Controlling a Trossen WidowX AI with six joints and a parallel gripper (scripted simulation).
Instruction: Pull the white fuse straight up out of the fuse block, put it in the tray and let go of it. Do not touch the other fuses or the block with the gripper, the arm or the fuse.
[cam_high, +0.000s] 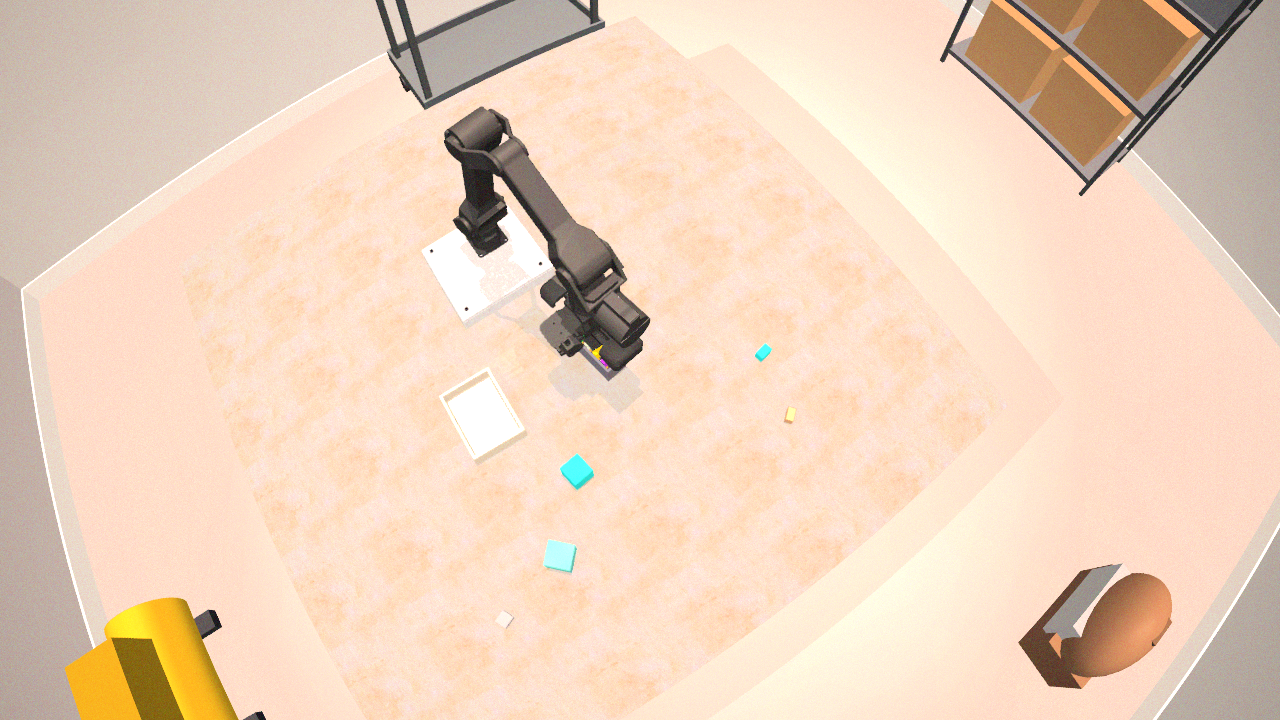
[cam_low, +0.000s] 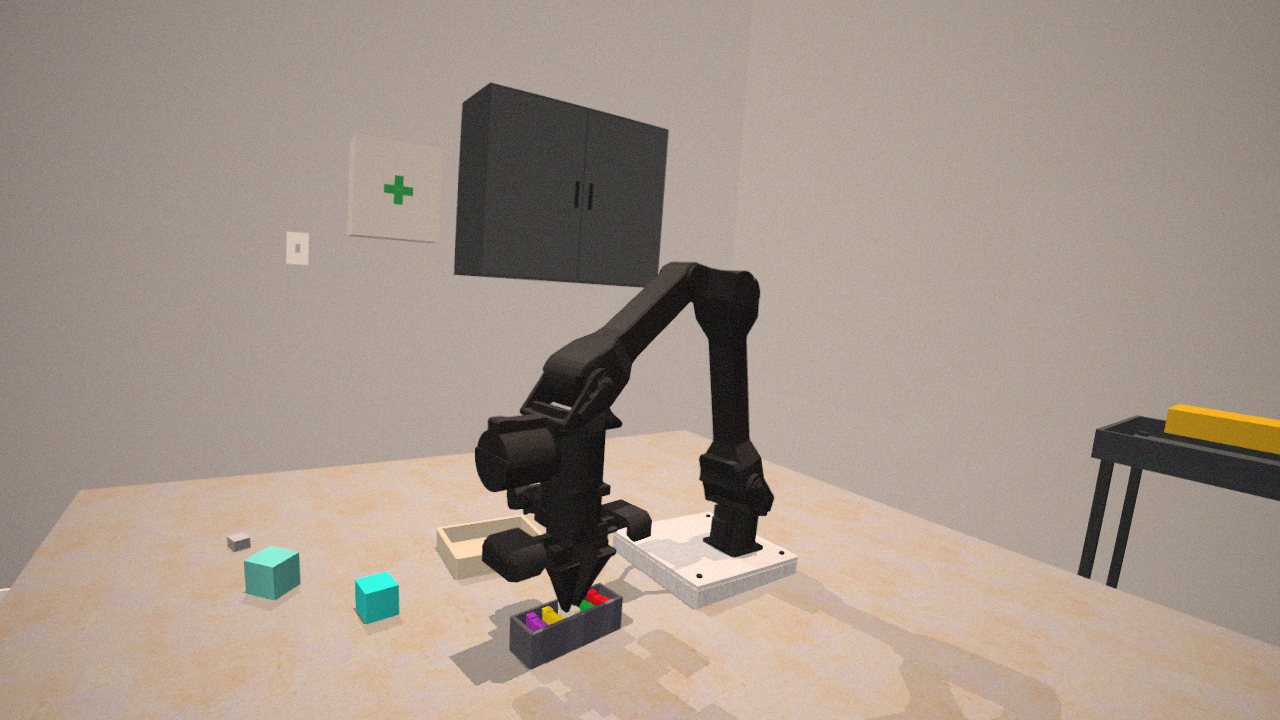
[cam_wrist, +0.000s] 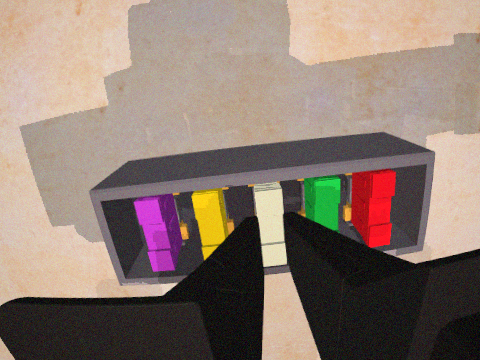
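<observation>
The green fuse is 20 mm behind my gripper tip and 10 mm below it. Also, from my gripper tip: red fuse (40 mm behind, 10 mm to the right, 10 mm below); then yellow fuse (20 mm ahead, 10 mm below); then white fuse (10 mm below).
</observation>
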